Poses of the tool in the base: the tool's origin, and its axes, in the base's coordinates. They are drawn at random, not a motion.
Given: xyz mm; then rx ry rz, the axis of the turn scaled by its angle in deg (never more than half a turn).
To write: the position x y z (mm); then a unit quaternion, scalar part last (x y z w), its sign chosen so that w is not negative. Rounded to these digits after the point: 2 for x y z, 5 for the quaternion.
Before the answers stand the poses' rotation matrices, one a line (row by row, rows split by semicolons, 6 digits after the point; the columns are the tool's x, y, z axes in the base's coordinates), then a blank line. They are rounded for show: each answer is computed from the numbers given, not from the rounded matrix.
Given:
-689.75, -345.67, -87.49, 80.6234, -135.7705, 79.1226
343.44, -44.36, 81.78, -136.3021, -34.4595, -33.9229
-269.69, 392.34, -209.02, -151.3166, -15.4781, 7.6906
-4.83, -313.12, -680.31, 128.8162, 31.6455, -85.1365
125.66, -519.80, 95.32, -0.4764, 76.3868, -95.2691
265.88, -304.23, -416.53, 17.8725, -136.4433, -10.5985
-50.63, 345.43, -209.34, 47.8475, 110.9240, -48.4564
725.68, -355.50, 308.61, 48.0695, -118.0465, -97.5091
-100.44, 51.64, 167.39, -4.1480, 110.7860, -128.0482
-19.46, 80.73, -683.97, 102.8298, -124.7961, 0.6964
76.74, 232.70, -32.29, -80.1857, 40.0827, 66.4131
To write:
-0.581868 -0.727628 0.363299; -0.674782 0.182577 -0.715076; 0.453980 -0.661228 -0.597226
0.797061 0.543444 0.263368; 0.271864 -0.712322 0.647061; 0.539244 -0.444147 -0.715507
0.975719 0.166900 -0.141831; 0.213845 -0.865924 0.452156; -0.047350 -0.471508 -0.880590
0.360881 0.521493 -0.773182; 0.110130 -0.847079 -0.519932; -0.926087 0.102482 -0.363127
-0.531555 0.657080 0.534505; -0.664555 0.067741 -0.744162; -0.525182 -0.750771 0.400658
-0.714102 -0.171814 -0.678629; -0.274548 0.960485 0.045726; 0.643957 0.218970 -0.733056
-0.422635 0.799838 0.426191; 0.230801 0.549736 -0.802821; -0.876419 -0.240934 -0.416941
-0.768235 -0.224976 -0.599334; -0.631035 0.108551 0.768122; -0.107751 0.968299 -0.225361
-0.981658 0.107662 0.157342; -0.171188 -0.134502 -0.976014; -0.083916 -0.985047 0.150466
-0.161131 -0.958074 -0.236921; -0.955370 0.211642 -0.206097; 0.247599 0.193138 -0.949417
0.338867 -0.906738 -0.250988; 0.200470 -0.191058 0.960890; -0.919228 -0.375929 0.117031

-689.75, -345.67, -87.49, 0.45628, -0.76839, 0.44779, 0.02950
343.44, -44.36, 81.78, -0.89790, -0.22700, -0.22347, 0.30382
-269.69, 392.34, -209.02, -0.96465, -0.09867, 0.04903, 0.23938
-4.83, -313.12, -680.31, 0.80173, 0.19696, -0.52988, 0.19408
125.66, -519.80, 95.32, -0.00341, 0.54741, -0.68273, 0.48395
265.88, -304.23, -416.53, 0.12090, -0.92299, -0.07170, 0.35823
-50.63, 345.43, -209.34, 0.33338, 0.77287, -0.33762, 0.42136
725.68, -355.50, 308.61, 0.29520, -0.72494, -0.59882, 0.16953
-100.44, 51.64, 167.39, -0.02439, 0.65129, -0.75277, 0.09261
-19.46, 80.73, -683.97, 0.62782, -0.76194, 0.00425, 0.15898
76.74, 232.70, -32.29, -0.59433, 0.29709, 0.49225, 0.56233

